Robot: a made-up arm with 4 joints.
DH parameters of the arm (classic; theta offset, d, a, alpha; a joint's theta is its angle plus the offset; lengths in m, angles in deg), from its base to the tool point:
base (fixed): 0 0.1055 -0.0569 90
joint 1: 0 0.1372 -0.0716 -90
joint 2: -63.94 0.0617 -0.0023 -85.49
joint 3: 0 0.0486 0.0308 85.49
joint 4: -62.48 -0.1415 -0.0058 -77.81
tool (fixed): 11.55 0.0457 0 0
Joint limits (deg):
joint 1: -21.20..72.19
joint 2: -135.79..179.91
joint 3: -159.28..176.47
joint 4: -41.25..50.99
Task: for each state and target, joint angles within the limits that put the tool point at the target. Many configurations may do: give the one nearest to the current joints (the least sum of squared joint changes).
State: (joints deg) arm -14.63 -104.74 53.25 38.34
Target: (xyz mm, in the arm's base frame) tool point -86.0 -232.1 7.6
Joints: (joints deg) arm 28.58 -132.85 28.91 34.55
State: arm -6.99 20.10 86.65 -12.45
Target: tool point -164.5 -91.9 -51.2
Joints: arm 43.34 67.00 75.83 -28.61
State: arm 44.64 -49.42 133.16 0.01
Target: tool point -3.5 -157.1 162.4
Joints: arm 49.47 -96.89 89.23 -2.13
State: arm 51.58 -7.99 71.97 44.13
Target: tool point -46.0 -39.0 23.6
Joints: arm 42.00 16.58 44.50 18.65
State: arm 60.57 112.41 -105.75 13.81
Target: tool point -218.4 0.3 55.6
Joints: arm 72.19 143.00 -90.32 -10.47
